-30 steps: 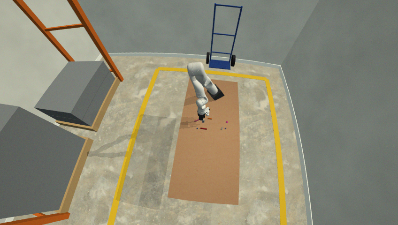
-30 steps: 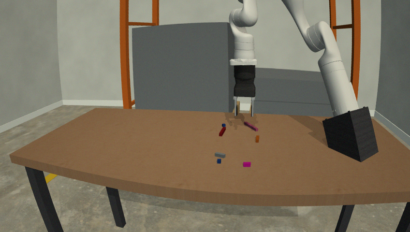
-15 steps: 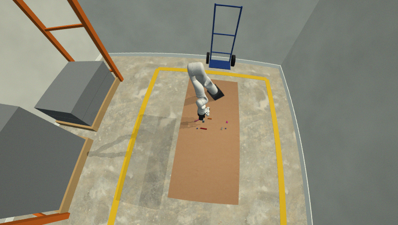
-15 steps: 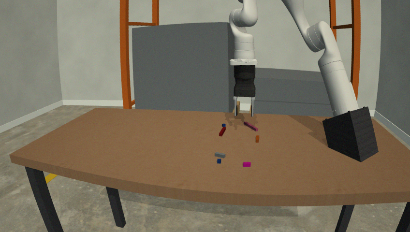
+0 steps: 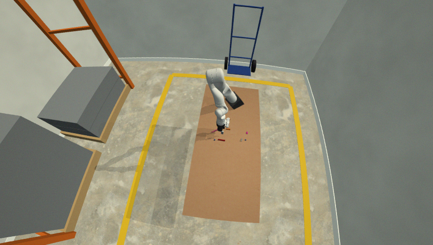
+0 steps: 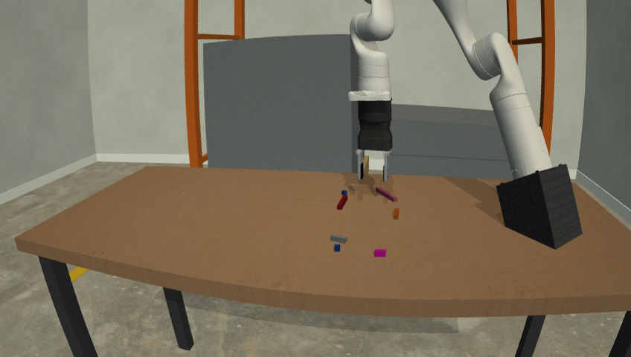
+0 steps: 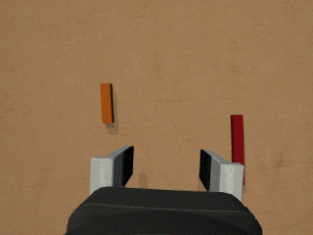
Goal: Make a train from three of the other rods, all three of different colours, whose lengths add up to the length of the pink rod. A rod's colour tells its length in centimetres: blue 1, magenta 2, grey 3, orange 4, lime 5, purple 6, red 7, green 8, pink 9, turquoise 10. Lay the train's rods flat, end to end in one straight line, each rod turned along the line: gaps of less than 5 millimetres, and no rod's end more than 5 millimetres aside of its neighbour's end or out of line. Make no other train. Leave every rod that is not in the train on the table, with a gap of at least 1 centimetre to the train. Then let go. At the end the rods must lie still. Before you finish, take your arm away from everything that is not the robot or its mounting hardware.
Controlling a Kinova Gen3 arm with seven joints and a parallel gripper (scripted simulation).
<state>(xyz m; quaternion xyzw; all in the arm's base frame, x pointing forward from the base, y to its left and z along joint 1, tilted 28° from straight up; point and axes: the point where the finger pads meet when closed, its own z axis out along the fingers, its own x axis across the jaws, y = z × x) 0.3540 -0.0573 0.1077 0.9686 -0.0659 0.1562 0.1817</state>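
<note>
The magenta rod is 25 cm to the left of my hand, 8 cm below it and 2 cm behind it. Also, from my hand: red rod (8 cm below, 7 cm ahead, 1 cm to the right); orange rod (8 cm below, 6 cm to the left, 5 cm behind); pink rod (8 cm below, 7 cm to the right, 3 cm behind).
</note>
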